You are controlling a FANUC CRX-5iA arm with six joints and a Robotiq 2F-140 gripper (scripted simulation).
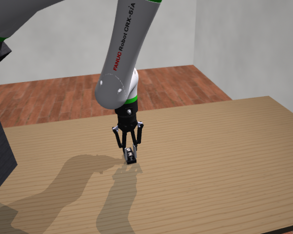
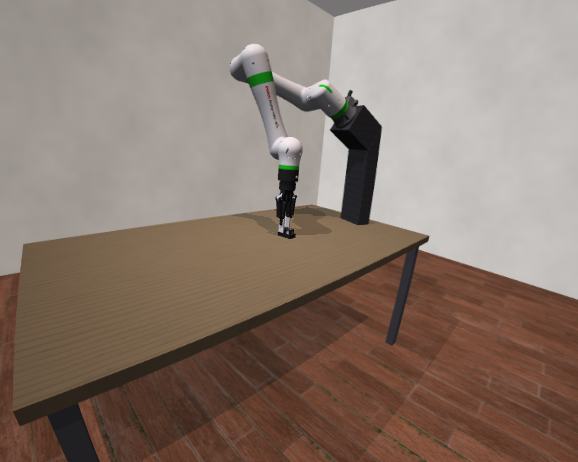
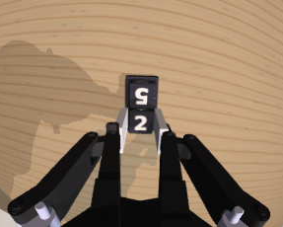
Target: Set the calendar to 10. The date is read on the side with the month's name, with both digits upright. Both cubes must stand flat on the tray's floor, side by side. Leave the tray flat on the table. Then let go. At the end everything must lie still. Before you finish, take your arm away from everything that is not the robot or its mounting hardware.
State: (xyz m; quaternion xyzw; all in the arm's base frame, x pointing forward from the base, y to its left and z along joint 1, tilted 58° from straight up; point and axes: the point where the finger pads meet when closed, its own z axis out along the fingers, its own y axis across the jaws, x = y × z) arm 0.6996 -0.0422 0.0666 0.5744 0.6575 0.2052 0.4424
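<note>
My hand is 3 cm above the cube. Round my hand: black tray: 2 cm to the left, 4 cm below.
</note>
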